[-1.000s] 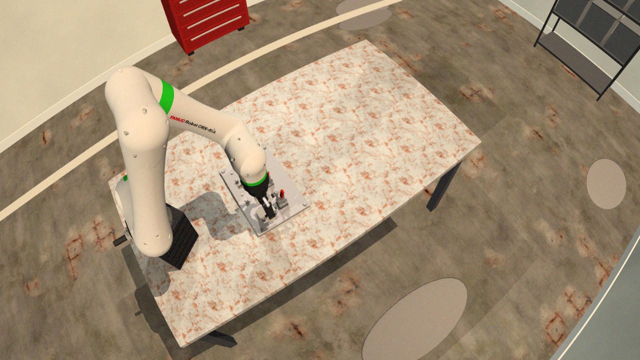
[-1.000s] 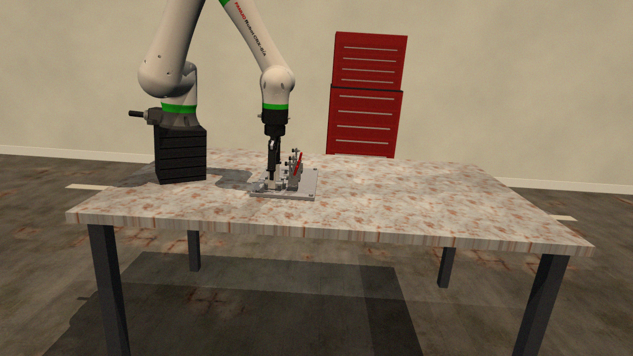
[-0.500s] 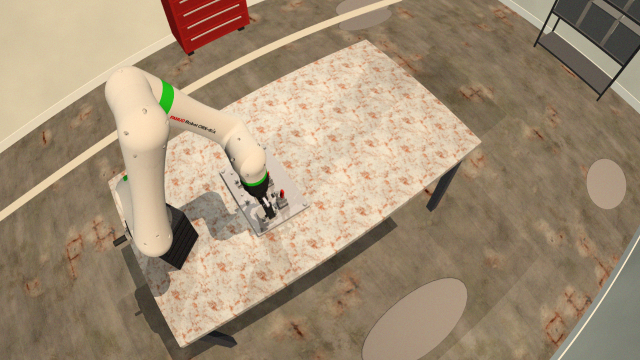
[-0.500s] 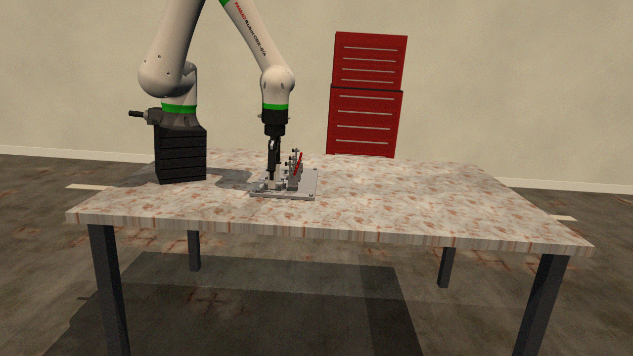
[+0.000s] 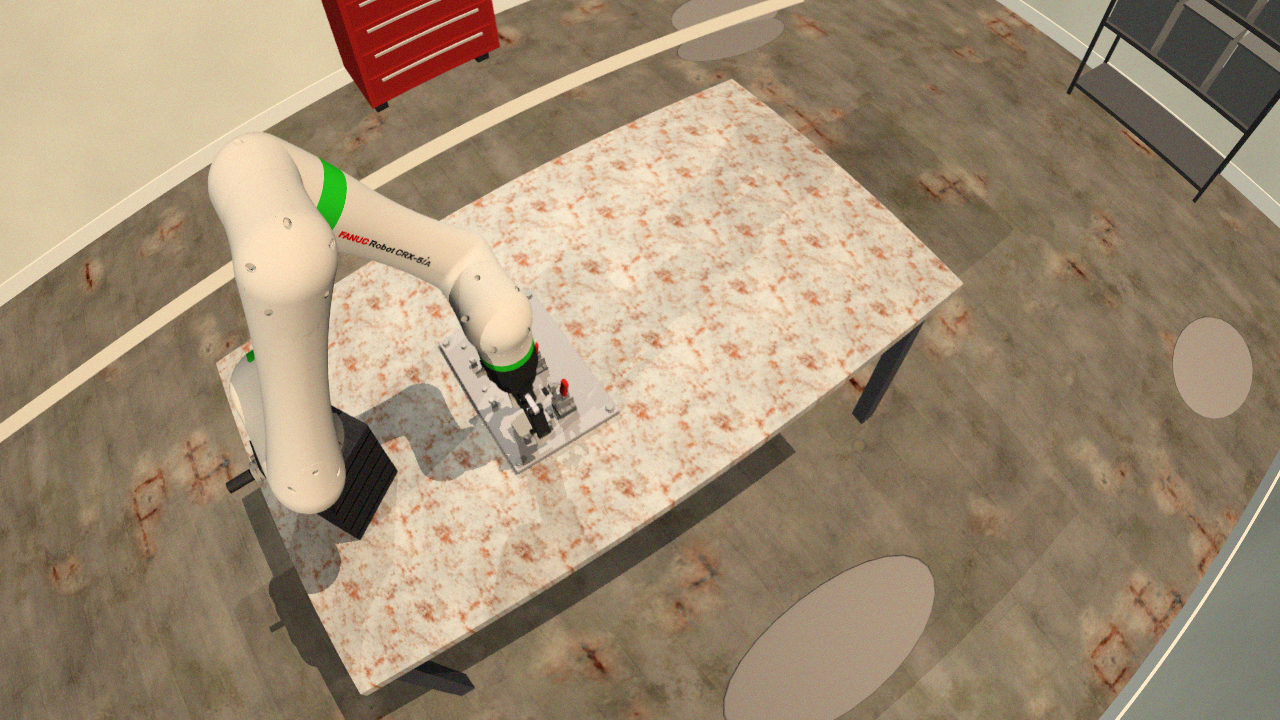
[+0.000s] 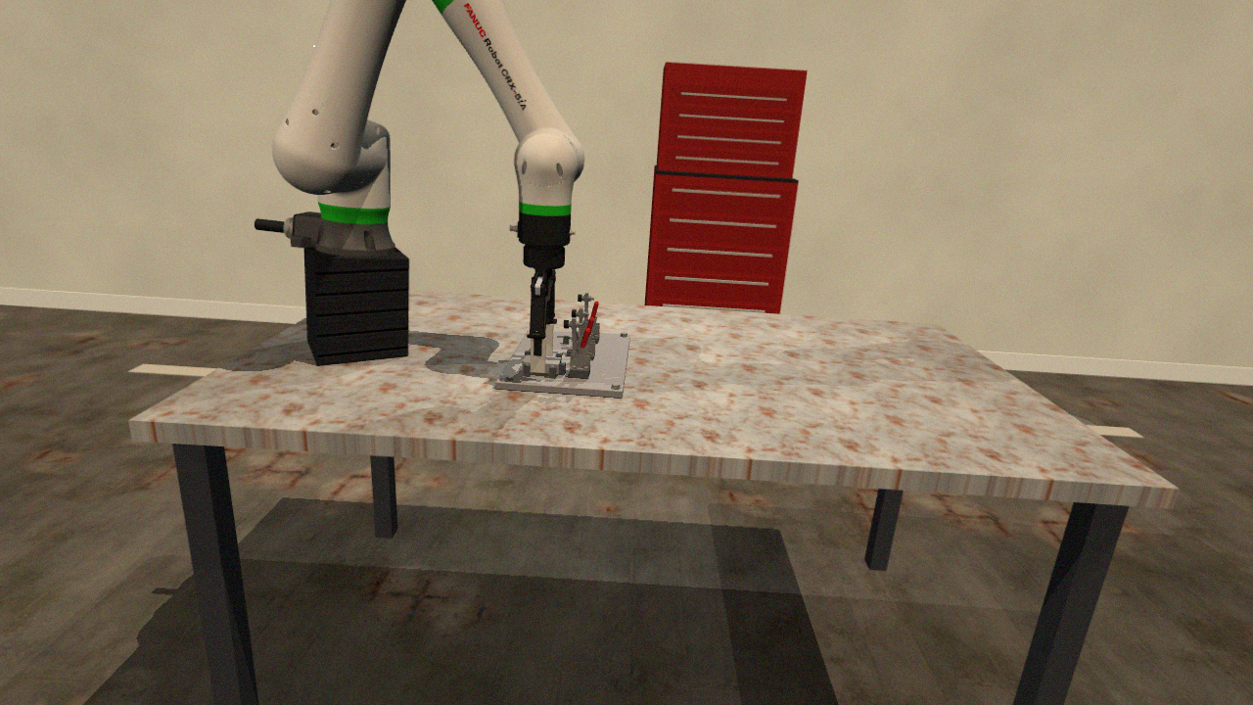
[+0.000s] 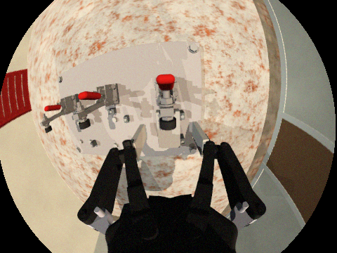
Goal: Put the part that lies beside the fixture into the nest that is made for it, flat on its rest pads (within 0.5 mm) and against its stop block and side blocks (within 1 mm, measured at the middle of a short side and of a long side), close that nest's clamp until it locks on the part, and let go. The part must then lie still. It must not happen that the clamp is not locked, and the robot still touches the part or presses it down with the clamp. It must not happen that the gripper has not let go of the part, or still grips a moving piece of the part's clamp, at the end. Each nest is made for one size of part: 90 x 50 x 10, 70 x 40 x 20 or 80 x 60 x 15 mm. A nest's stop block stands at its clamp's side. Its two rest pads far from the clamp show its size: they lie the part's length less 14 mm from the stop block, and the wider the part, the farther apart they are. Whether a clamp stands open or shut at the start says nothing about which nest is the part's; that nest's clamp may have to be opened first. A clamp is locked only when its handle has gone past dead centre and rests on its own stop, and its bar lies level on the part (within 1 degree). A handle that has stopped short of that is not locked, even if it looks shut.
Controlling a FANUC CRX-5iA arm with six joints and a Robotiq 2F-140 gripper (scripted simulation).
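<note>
Right now my hand is 3 cm above the grey block. The rest, counted from my hand: plate 4 cm ahead, 11 cm to the left, 5 cm below.
</note>
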